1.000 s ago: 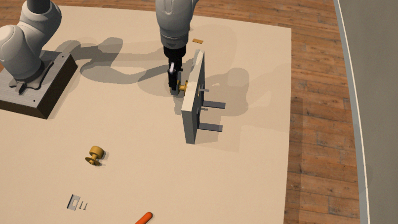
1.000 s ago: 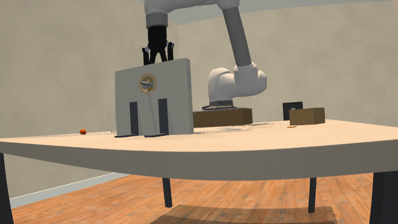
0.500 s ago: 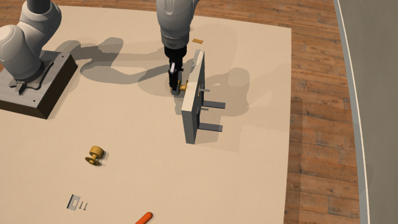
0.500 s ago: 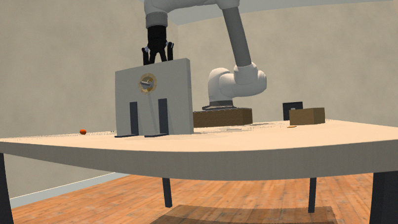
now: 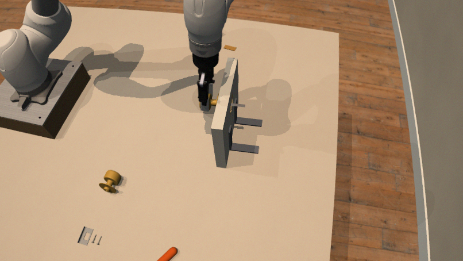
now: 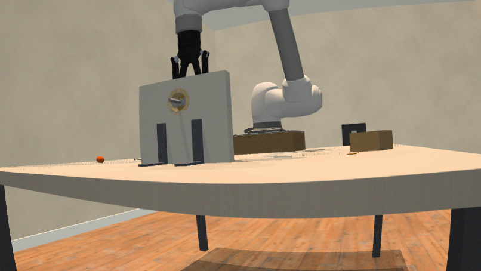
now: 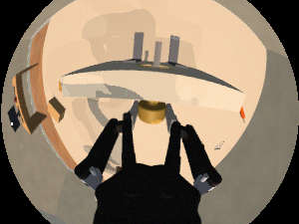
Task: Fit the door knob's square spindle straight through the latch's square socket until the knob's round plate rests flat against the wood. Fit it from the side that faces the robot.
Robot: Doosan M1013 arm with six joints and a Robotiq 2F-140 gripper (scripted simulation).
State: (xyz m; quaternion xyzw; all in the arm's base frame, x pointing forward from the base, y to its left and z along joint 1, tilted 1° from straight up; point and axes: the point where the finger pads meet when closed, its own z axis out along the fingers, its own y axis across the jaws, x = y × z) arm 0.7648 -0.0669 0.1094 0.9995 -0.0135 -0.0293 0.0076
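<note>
The wooden door panel lies 7 cm ahead of my hand and 5 cm below it. The rest, counted from my hand: brass knob: 31 cm behind, 27 cm to the right, 17 cm below; orange-handled tool: 54 cm to the right, 19 cm below, 10 cm behind; small brass plate: 47 cm to the left, 20 cm below, 1 cm ahead.
</note>
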